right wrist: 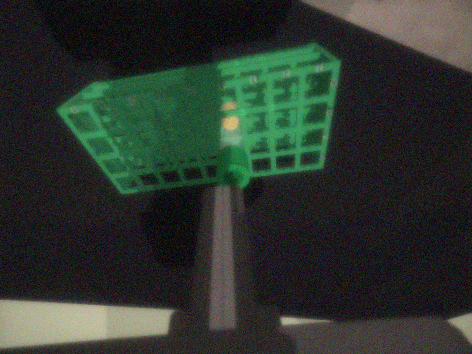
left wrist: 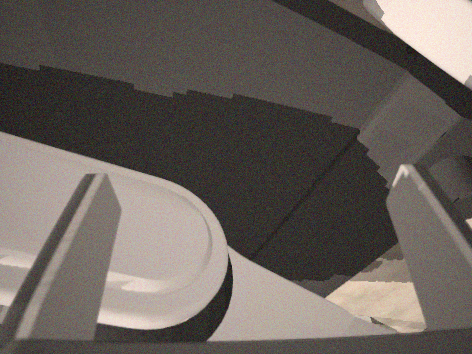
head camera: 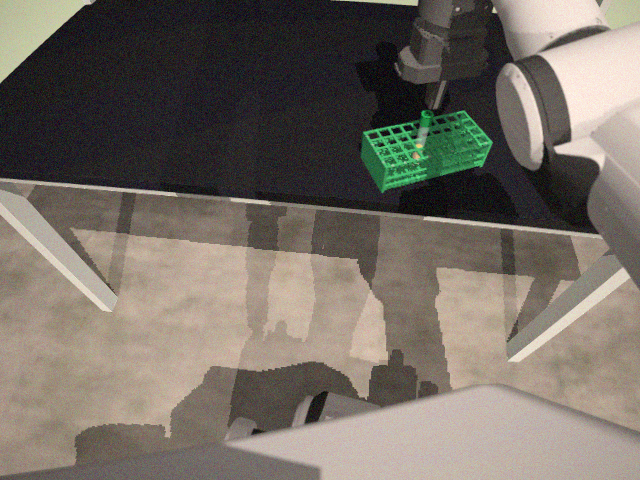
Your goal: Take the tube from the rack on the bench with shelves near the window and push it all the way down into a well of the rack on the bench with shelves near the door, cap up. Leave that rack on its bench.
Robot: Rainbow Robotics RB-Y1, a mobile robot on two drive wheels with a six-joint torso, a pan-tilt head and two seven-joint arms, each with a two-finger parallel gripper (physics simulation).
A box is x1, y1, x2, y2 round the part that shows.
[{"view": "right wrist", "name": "my right gripper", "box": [0, 185, 471, 353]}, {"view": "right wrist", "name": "tube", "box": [216, 101, 249, 187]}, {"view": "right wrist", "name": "green wire rack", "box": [56, 42, 340, 193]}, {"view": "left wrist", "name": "my left gripper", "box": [0, 164, 471, 353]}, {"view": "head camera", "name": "my right gripper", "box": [394, 0, 493, 109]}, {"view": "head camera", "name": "green wire rack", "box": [361, 111, 492, 192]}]
